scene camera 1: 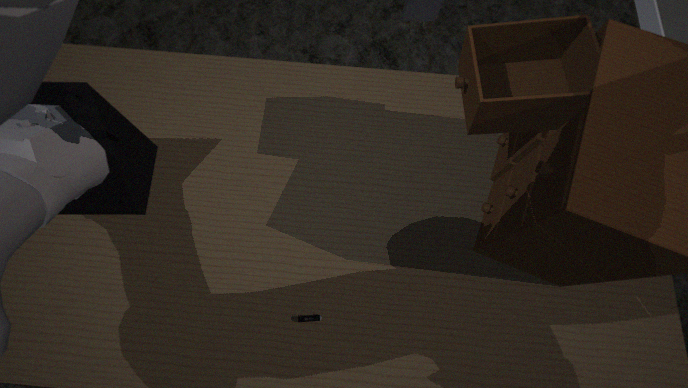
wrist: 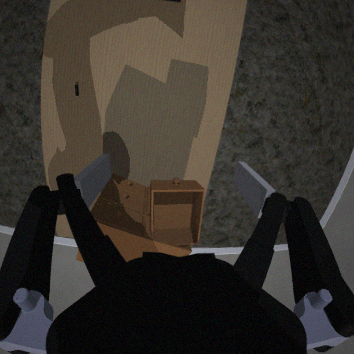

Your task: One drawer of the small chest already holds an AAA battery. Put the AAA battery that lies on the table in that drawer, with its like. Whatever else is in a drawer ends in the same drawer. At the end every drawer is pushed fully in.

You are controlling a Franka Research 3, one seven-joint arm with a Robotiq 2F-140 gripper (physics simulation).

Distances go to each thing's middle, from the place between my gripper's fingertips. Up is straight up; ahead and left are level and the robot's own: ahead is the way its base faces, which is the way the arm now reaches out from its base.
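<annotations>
The small brown wooden chest [wrist: 130,245] is 33 cm below my hand, and it's 36 cm ahead of my hand and 3 cm to the right of it too.
</annotations>
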